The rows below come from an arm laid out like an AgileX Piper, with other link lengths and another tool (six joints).
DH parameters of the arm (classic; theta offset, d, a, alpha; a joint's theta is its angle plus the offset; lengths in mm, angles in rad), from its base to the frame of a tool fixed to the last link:
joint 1: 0 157.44 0 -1.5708
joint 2: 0.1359 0 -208.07 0
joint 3: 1.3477 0 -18.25 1.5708
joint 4: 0 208.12 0 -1.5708
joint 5: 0 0 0 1.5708
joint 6: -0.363 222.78 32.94 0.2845
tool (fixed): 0 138.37 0 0
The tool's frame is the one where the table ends.
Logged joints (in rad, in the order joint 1, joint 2, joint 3, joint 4, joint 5, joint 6), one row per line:
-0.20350 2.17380 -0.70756 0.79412 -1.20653 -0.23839
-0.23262 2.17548 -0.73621 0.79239 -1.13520 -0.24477
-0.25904 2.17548 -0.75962 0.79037 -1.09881 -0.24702
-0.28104 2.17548 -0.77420 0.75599 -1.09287 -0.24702
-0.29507 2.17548 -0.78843 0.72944 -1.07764 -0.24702
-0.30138 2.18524 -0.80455 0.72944 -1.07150 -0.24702
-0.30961 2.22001 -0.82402 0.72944 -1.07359 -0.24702
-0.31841 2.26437 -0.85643 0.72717 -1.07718 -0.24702
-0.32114 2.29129 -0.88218 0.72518 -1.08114 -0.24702
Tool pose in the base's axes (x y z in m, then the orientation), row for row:
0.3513 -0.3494 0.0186 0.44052 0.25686 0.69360 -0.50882
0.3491 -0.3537 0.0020 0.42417 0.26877 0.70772 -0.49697
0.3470 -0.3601 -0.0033 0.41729 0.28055 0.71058 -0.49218
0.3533 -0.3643 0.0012 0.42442 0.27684 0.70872 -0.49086
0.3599 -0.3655 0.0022 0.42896 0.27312 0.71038 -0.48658
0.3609 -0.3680 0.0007 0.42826 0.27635 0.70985 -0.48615
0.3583 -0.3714 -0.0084 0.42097 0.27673 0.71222 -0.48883
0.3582 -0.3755 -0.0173 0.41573 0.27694 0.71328 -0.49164
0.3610 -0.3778 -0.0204 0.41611 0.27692 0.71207 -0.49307
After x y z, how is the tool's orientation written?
As a quaternion, w x y z.
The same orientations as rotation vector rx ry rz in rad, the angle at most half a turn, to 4 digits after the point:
0.6378 1.7223 -1.2635
0.6724 1.7705 -1.2433
0.7041 1.7833 -1.2352
0.6925 1.7728 -1.2278
0.6818 1.7733 -1.2146
0.6901 1.7725 -1.2139
0.6933 1.7844 -1.2247
0.6955 1.7913 -1.2347
0.6953 1.7880 -1.2381

